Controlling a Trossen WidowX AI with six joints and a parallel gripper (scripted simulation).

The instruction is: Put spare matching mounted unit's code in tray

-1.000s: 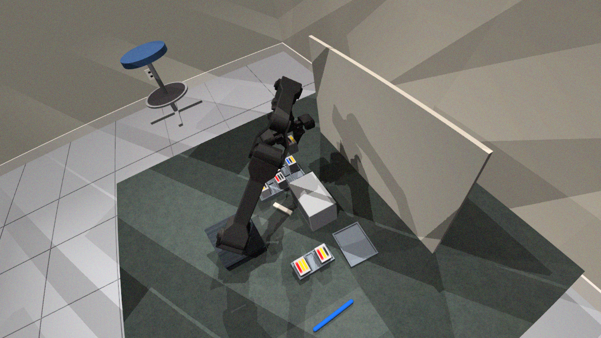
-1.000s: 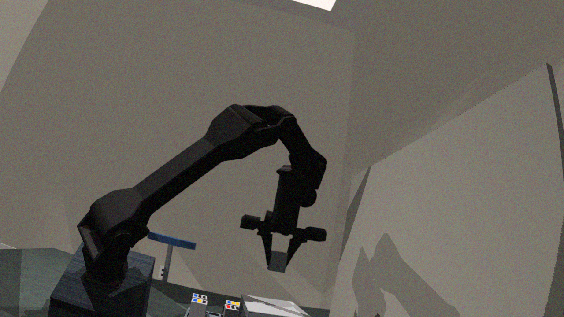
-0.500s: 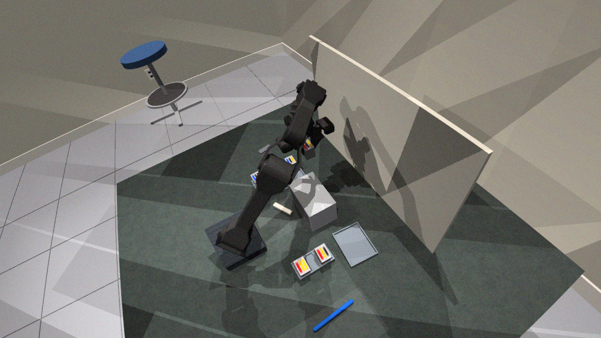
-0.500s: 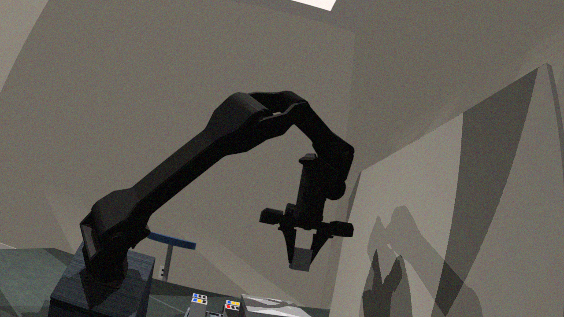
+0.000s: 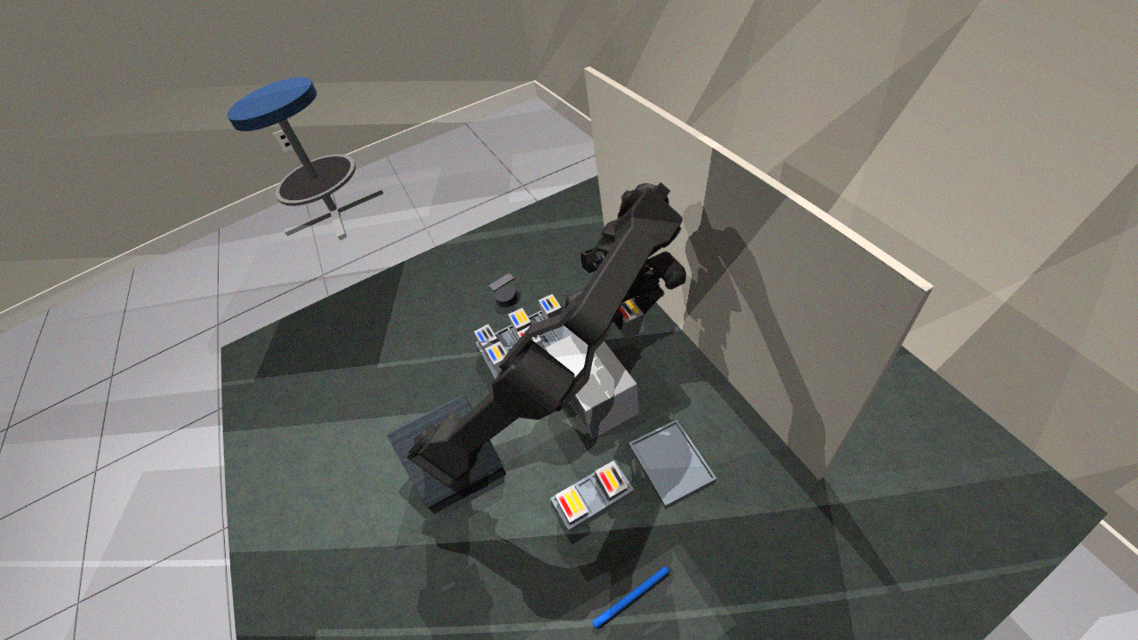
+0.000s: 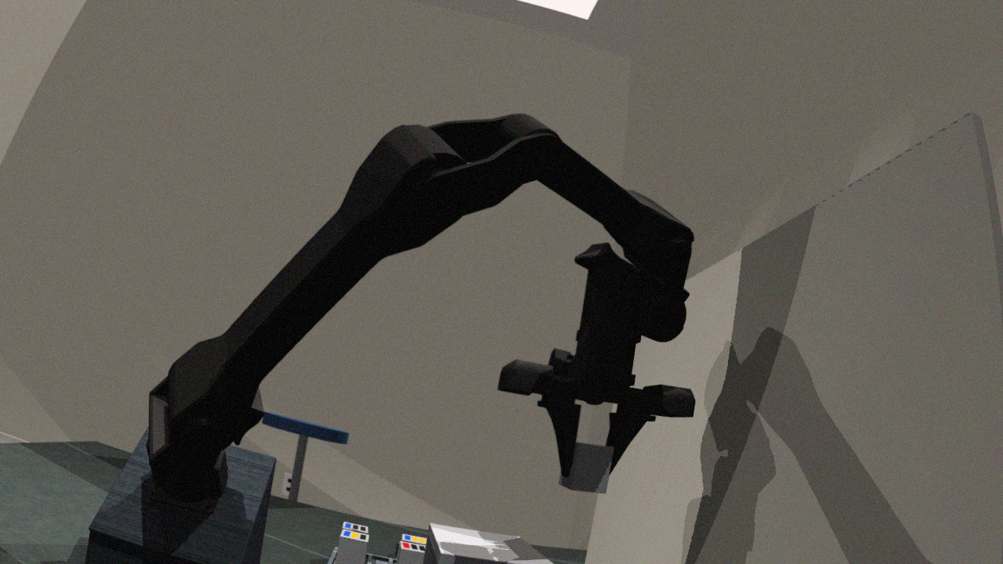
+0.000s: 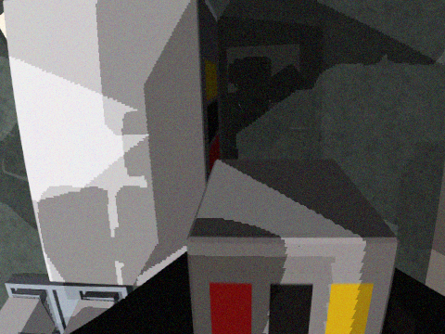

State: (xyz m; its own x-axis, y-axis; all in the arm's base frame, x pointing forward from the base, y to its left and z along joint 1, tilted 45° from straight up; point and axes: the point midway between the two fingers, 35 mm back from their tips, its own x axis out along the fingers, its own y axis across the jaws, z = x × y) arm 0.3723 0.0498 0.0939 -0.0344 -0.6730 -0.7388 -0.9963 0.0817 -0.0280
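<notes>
Now: the grey tray 5 cm behind my gripper tip, 18 cm to the right of it and 17 cm below it. Also, from my gripper tip: wall panel: 16 cm ahead, 1 cm to the left, 5 cm above; mounted unit: 8 cm behind, 3 cm to the left, 13 cm below; grey rack: 12 cm behind, 21 cm to the left, 17 cm below.
</notes>
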